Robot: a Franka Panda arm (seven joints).
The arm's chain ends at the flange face. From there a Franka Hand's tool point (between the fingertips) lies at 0.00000 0.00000 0.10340 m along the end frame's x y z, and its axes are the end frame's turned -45 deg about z.
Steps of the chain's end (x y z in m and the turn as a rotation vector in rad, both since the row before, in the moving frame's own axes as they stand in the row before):
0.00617 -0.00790 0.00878 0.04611 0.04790 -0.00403
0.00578 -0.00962 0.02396 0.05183 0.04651 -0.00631
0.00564 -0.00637 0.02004 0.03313 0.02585 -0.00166
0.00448 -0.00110 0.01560 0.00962 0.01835 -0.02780
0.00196 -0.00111 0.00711 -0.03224 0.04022 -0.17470
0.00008 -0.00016 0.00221 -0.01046 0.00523 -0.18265
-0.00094 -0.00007 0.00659 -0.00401 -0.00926 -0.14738
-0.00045 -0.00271 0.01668 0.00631 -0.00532 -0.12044
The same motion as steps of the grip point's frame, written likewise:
0.01682 -0.00111 0.00855 -0.00127 0.06648 -0.00403
0.01807 -0.00313 0.02371 0.00376 0.06954 -0.00631
0.01280 -0.00105 0.01995 0.00515 0.04171 -0.00166
0.00600 0.00300 0.01558 -0.00617 0.01978 -0.02780
0.00321 0.00582 0.00697 -0.05124 0.00564 -0.17470
-0.00011 0.00112 0.00220 -0.01109 -0.00370 -0.18265
-0.00161 -0.00103 0.00658 0.00371 -0.00938 -0.14738
0.00162 -0.00309 0.01668 0.00822 0.00070 -0.12044

